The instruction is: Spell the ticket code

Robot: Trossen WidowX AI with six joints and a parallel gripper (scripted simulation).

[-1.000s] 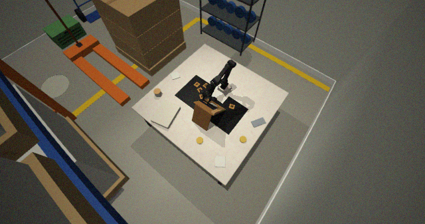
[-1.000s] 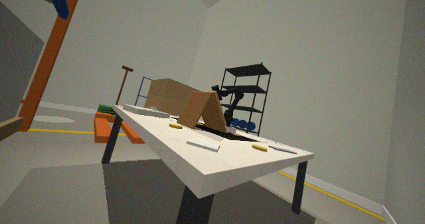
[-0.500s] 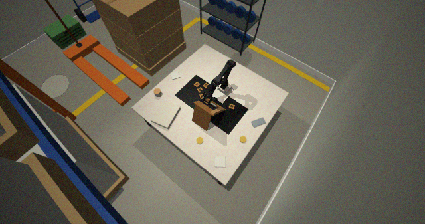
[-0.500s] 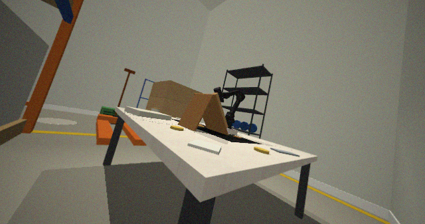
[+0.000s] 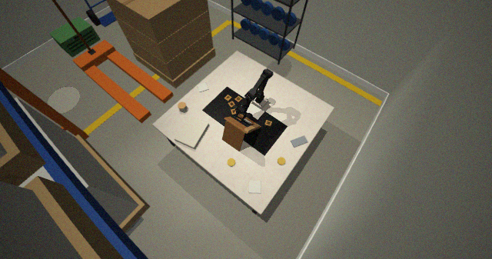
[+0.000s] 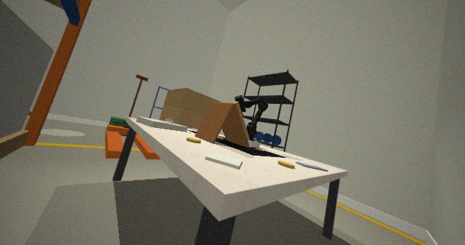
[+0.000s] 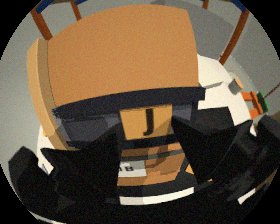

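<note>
Now: the white ticket 6 cm behind my gripper tip, 5 cm to the left of it and 8 cm below it. The rest, counted from my gripper tip: black mat (15 cm behind, 1 cm to the right, 16 cm below); grey card (19 cm behind, 55 cm to the left, 16 cm below).
</note>
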